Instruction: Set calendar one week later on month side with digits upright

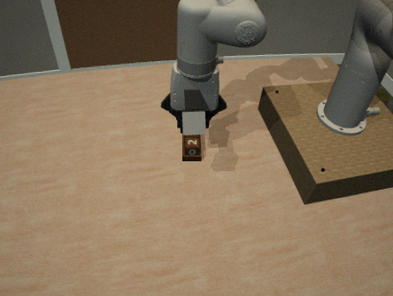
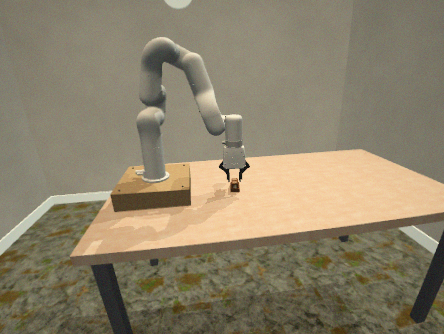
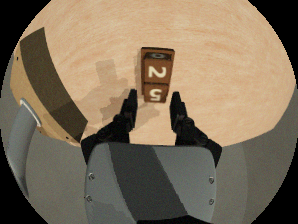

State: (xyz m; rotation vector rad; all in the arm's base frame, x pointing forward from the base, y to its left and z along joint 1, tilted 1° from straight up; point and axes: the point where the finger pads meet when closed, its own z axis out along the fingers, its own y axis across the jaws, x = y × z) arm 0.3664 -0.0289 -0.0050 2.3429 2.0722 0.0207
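Now: the cube 40 mm below my hand, 30 mm to the left of it and 10 mm ahead of it. Round my hand: brown tray: 60 mm below, 20 mm to the left.
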